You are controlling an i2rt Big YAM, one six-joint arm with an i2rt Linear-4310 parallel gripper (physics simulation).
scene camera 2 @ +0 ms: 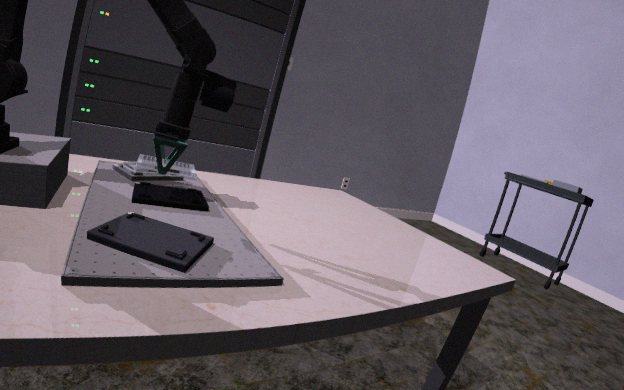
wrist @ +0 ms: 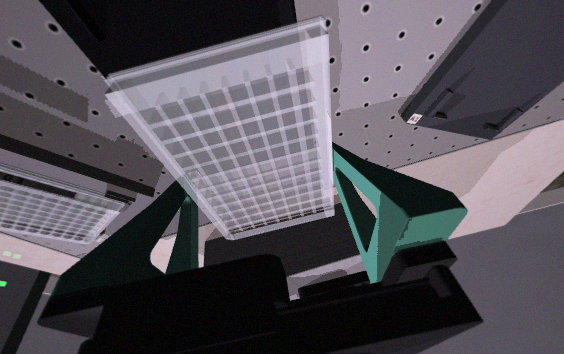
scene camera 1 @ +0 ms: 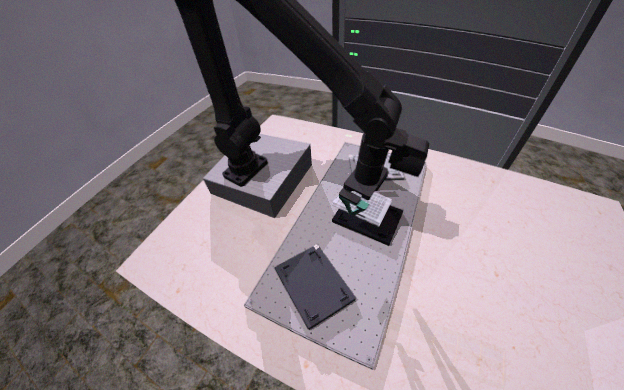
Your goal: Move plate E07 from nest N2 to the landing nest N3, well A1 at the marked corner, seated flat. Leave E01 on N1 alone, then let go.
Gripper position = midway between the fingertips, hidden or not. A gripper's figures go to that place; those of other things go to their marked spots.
Labels:
My gripper (scene camera 1: 359, 203): 0.63 m from the lens. A black nest (scene camera 1: 384, 233): 0.66 m from the lens.

